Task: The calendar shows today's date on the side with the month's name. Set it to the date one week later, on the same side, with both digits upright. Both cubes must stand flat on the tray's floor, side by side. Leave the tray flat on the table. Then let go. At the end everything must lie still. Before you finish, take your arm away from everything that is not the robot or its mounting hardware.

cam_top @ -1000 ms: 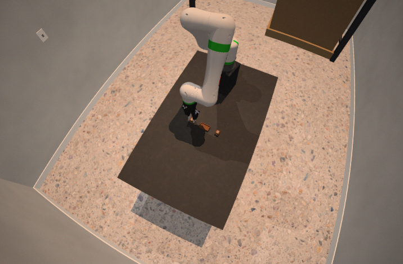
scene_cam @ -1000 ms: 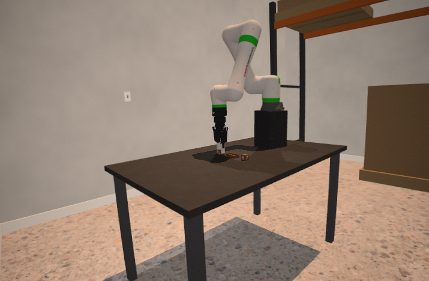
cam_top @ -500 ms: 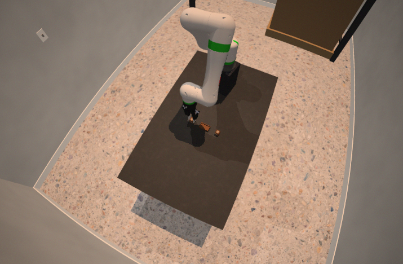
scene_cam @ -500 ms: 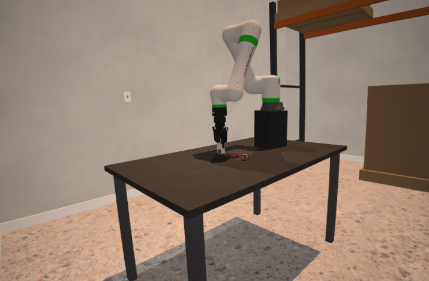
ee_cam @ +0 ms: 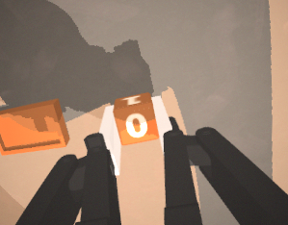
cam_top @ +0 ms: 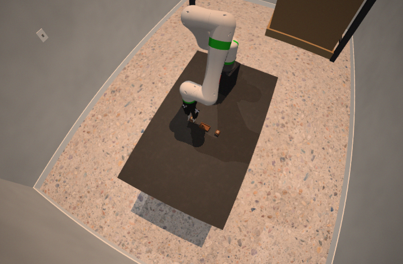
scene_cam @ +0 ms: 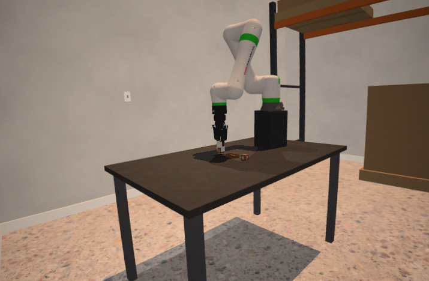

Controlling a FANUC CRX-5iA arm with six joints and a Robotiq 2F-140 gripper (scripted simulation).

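The brown tray lies 10 mm ahead of my hand, 110 mm to the left of it and 50 mm below it.
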